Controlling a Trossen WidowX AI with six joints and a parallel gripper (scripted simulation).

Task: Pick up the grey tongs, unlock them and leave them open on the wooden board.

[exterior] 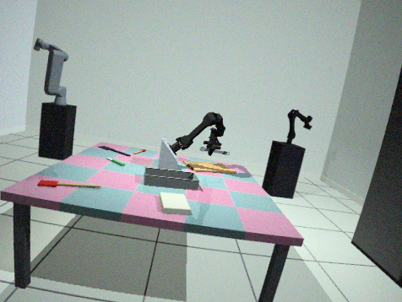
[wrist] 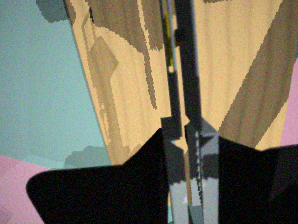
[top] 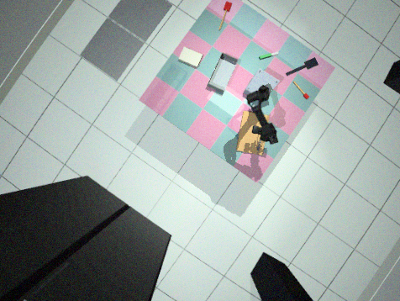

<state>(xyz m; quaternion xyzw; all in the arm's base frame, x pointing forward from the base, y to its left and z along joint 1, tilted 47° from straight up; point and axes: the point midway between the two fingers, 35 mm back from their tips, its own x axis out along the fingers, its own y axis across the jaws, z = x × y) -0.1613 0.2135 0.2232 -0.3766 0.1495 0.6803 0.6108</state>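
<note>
The wooden board lies 3 cm ahead of my gripper tip, 1 cm to the left of it and 9 cm below it. Also, from my gripper tip: black spatula 8 cm behind, 76 cm to the right, 9 cm below; grey roasting tin 53 cm ahead, 31 cm to the right, 6 cm below; red-tipped tool 18 cm behind, 55 cm to the right, 9 cm below.
</note>
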